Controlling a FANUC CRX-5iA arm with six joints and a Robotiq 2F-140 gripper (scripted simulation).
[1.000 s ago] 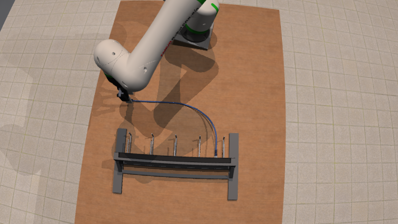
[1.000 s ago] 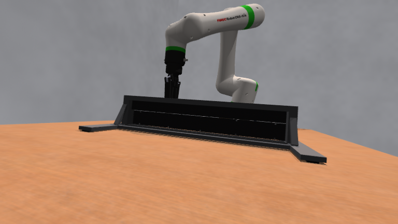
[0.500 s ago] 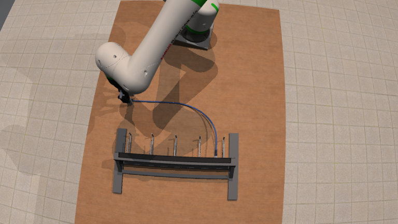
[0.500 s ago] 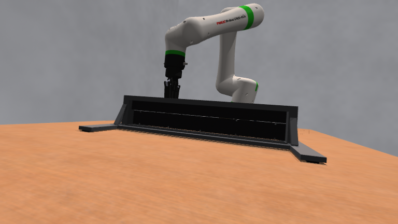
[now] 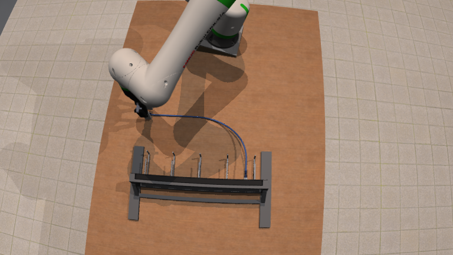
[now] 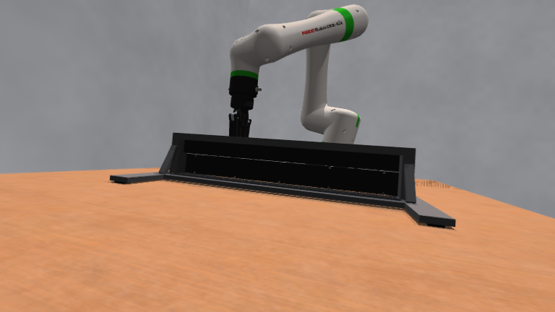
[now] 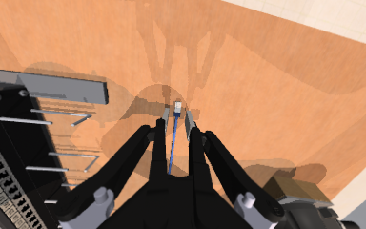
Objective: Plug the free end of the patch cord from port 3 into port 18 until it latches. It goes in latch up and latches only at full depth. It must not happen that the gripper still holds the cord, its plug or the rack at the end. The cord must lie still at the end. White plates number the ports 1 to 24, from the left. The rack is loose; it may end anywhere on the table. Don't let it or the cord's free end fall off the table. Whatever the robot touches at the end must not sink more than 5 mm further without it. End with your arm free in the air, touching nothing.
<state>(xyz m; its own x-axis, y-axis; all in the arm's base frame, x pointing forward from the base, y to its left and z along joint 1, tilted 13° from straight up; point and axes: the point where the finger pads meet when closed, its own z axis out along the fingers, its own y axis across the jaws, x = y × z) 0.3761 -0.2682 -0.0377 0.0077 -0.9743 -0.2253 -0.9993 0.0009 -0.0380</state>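
The grey cord plug is 4 cm below my hand and 1 cm to the right of it.
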